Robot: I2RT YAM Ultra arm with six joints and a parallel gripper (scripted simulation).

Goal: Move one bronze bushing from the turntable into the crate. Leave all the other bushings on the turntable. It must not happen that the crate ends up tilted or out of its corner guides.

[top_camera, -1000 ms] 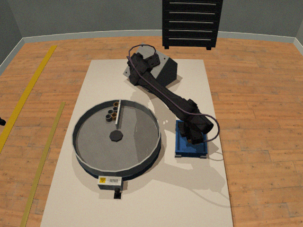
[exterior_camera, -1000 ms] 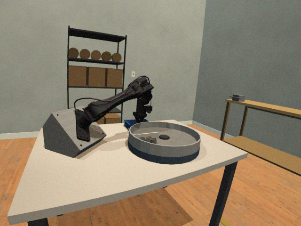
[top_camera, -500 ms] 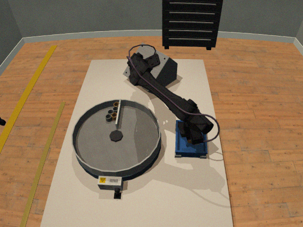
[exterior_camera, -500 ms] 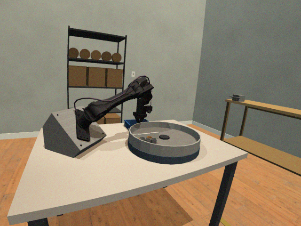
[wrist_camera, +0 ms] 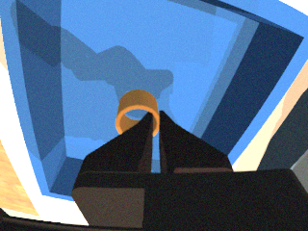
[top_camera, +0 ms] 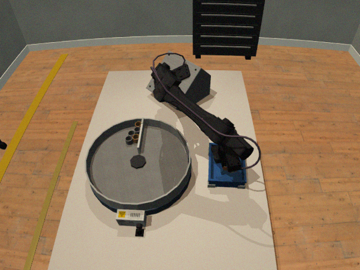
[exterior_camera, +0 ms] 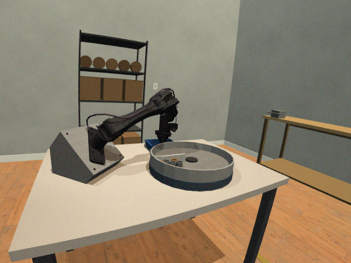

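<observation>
The blue crate is 1 cm to the left of my hand and 1 cm below it. From my hand the other things lie so: grey turntable (8 cm behind, 33 cm to the right, 2 cm above).
</observation>
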